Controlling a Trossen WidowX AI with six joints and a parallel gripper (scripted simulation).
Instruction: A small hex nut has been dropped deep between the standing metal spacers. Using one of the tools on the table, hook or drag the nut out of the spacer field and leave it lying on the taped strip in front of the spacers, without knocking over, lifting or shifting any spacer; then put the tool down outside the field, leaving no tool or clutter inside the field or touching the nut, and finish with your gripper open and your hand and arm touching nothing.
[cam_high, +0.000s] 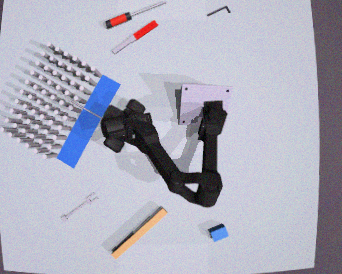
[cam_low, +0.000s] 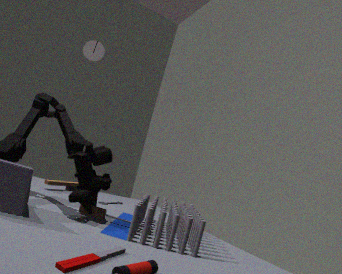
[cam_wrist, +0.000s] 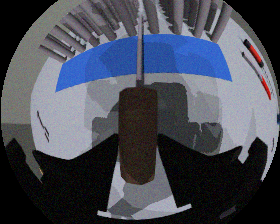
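Right now my gripper tip is 90 mm short of the brown-handled hook tool and 60 mm to the left of it. The rest, counted from my gripper tip: wrench 180 mm ahead, 290 mm to the left, 20 mm below; then blue taped strip 120 mm ahead, 30 mm to the right, 20 mm below; then hex nut 180 mm ahead, 120 mm to the right, 20 mm below.
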